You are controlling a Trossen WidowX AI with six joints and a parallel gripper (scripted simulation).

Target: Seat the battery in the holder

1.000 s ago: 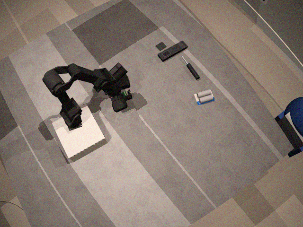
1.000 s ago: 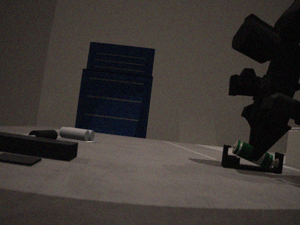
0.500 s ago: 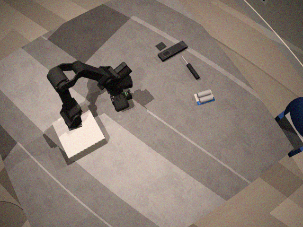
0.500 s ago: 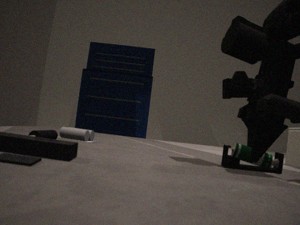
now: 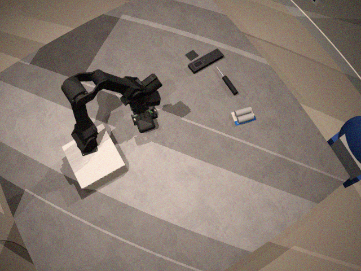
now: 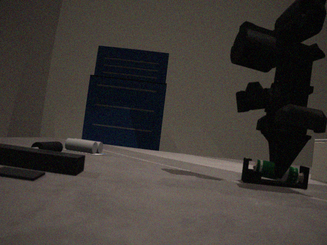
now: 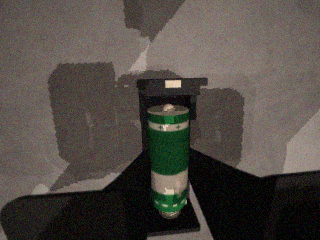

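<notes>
My gripper tip is 1 cm below the battery. Round my gripper tip: black remote (33 cm ahead, 16 cm to the left); small dark square (29 cm ahead, 22 cm to the left, 1 cm below); screwdriver (37 cm ahead, 5 cm to the left).
</notes>
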